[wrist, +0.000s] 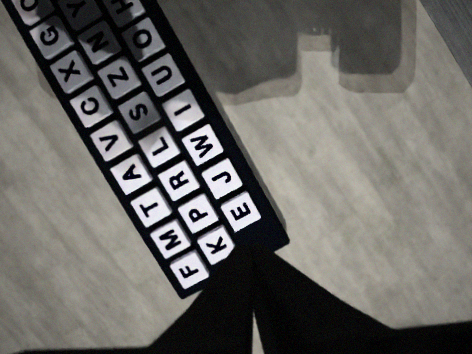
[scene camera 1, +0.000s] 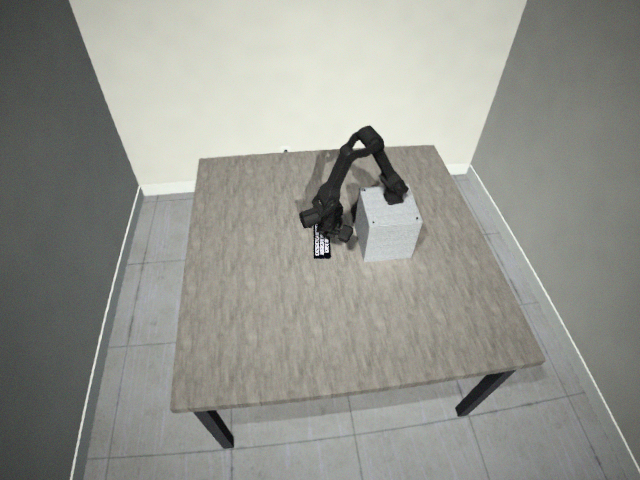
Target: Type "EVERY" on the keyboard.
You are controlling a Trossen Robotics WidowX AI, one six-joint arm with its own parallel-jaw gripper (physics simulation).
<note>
I see my gripper (wrist: 248,257) and a key (wrist: 111,140).
</note>
